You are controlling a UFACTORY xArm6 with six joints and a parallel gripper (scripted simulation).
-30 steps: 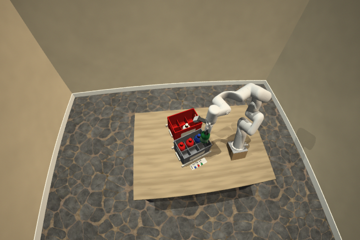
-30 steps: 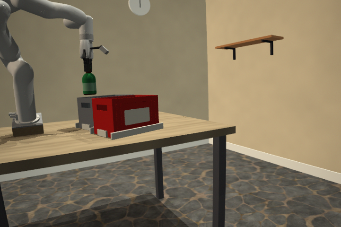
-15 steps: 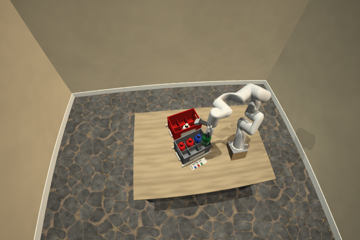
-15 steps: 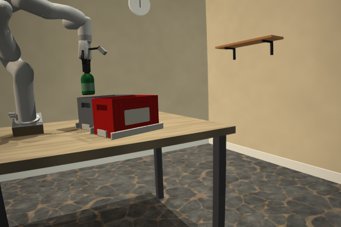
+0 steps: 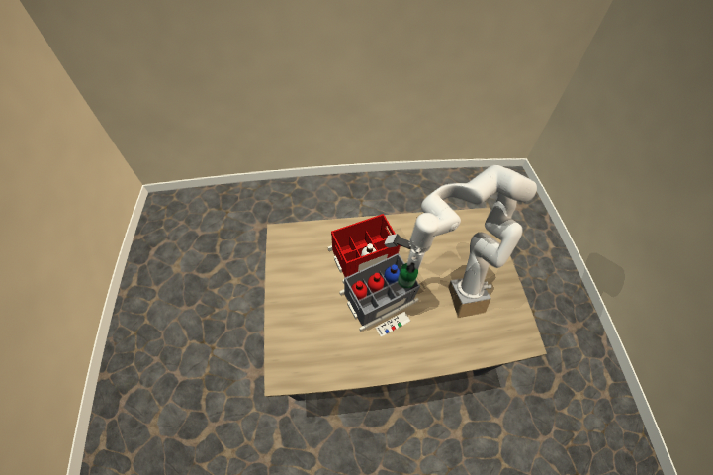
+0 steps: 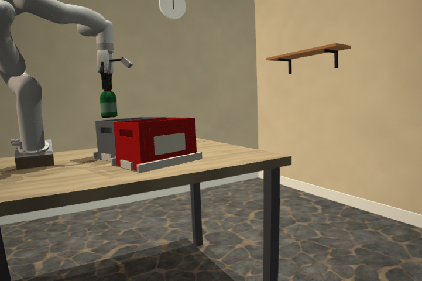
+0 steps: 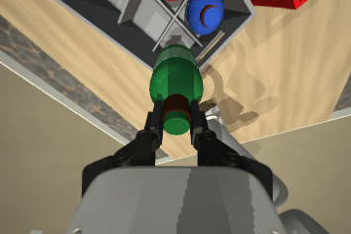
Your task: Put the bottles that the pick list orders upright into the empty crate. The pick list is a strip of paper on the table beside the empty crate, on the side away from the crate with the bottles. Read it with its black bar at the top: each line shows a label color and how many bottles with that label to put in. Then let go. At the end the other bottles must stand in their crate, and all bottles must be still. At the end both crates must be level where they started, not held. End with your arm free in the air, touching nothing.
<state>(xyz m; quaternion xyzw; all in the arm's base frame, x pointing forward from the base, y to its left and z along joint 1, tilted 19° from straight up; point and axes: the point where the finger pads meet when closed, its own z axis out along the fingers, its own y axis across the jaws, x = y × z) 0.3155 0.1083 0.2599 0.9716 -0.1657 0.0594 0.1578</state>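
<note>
Now: hand 70 mm above the green-label bottle. Round my hand: white-label bottle (150 mm ahead, 180 mm to the right, 250 mm below); grey crate (100 mm ahead, 250 mm below); blue bottle (40 mm ahead, 80 mm to the right, 250 mm below).
</note>
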